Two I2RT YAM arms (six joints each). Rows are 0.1 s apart.
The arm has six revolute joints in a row. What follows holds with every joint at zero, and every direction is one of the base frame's.
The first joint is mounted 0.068 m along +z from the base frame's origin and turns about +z.
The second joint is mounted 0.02 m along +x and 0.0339 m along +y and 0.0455 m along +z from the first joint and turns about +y.
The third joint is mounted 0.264 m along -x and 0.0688 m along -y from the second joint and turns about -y.
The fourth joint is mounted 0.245 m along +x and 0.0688 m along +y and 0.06 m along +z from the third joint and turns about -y.
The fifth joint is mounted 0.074 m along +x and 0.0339 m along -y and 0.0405 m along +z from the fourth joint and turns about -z.
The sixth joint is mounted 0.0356 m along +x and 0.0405 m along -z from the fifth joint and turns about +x.
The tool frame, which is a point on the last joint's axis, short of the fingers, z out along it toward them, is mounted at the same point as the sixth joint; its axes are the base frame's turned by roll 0, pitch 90 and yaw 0 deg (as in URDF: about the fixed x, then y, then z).
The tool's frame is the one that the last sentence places.
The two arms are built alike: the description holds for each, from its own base.
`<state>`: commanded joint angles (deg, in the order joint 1, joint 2, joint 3, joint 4, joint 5, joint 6); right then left.
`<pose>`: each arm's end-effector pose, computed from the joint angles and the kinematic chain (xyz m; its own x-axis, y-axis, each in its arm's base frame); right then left.
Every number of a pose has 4 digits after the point.
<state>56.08 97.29 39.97 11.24 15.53 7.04 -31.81 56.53 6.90 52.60 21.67 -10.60</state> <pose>0.1817 0.2531 0.1235 -0.4842 -0.5084 -0.7121 -0.6414 0.7598 -0.1064 0.1509 -0.1091 0.1915 -0.1045 -0.1364 -0.9851 0.7976 0.5802 -0.1649</pose>
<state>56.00 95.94 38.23 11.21 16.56 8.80 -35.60 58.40 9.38 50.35 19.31 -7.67</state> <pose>0.1780 0.2458 0.1226 -0.5056 -0.4874 -0.7119 -0.6148 0.7824 -0.0990 0.1519 -0.1232 0.1952 -0.0905 -0.0901 -0.9918 0.8134 0.5680 -0.1258</pose>
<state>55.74 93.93 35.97 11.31 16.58 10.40 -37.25 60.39 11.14 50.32 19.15 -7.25</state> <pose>0.1734 0.2366 0.1224 -0.5257 -0.4645 -0.7126 -0.5968 0.7984 -0.0802 0.1542 -0.1319 0.1986 -0.0904 -0.0811 -0.9926 0.8281 0.5476 -0.1201</pose>
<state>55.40 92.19 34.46 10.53 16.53 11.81 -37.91 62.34 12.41 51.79 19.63 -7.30</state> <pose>0.1702 0.2289 0.1228 -0.5469 -0.4472 -0.7078 -0.5797 0.8122 -0.0653 0.1572 -0.1376 0.2020 -0.0818 -0.0880 -0.9928 0.8400 0.5299 -0.1162</pose>
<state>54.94 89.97 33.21 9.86 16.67 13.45 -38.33 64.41 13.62 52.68 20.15 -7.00</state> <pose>0.1682 0.2219 0.1265 -0.5641 -0.4160 -0.7133 -0.5556 0.8303 -0.0448 0.1608 -0.1428 0.2032 -0.0782 -0.0840 -0.9934 0.8491 0.5165 -0.1105</pose>
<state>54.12 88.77 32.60 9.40 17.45 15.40 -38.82 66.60 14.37 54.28 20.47 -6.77</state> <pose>0.1695 0.2162 0.1287 -0.5850 -0.3765 -0.7184 -0.5157 0.8563 -0.0288 0.1635 -0.1476 0.2027 -0.0737 -0.0825 -0.9939 0.8569 0.5046 -0.1054</pose>
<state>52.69 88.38 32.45 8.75 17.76 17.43 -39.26 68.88 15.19 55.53 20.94 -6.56</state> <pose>0.1740 0.2104 0.1289 -0.6134 -0.3343 -0.7155 -0.4696 0.8828 -0.0099 0.1665 -0.1526 0.2013 -0.0744 -0.0770 -0.9943 0.8648 0.4915 -0.1028</pose>
